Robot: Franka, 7 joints.
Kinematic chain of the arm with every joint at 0, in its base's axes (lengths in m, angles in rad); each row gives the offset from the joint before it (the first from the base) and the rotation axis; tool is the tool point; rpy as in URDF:
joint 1: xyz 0 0 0.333 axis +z
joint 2: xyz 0 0 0 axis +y
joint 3: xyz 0 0 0.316 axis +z
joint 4: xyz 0.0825 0 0 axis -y
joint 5: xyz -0.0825 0 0.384 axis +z
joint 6: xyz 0 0 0 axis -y
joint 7: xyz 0.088 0 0 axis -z
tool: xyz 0 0 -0.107 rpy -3.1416 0 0
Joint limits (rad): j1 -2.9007..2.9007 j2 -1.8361..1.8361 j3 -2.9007..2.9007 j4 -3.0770..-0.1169 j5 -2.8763..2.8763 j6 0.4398..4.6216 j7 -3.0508..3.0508
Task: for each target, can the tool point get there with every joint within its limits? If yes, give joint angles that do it. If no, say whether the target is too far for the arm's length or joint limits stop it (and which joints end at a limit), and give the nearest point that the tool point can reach.
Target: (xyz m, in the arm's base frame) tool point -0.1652 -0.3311 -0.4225
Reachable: no: joint limits stop it (at a limit: joint 2) | nearest point -0.1608 -0.3223 -0.3552 | short by 0.068 m
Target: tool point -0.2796 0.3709 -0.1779
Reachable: yes | joints 2.2620 1.5539 -0.2631 -1.3291 -1.9724 3.5700 -0.3295
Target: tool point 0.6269 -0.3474 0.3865
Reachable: yes | joints 1.8712 -1.0341 -1.8729 -1.2536 -0.6727 1.6681 2.2010
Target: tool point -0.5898 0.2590 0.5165
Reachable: yes | joints -1.2481 -1.4482 -1.2457 -1.7777 0.2187 4.0941 -1.7610
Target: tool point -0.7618 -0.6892 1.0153
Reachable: no: too far | nearest point -0.5299 -0.4794 0.8076 | short by 0.375 m
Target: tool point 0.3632 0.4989 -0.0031
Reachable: yes | joints 0.8553 1.3566 0.1637 -0.9541 -0.1735 1.2416 1.0675
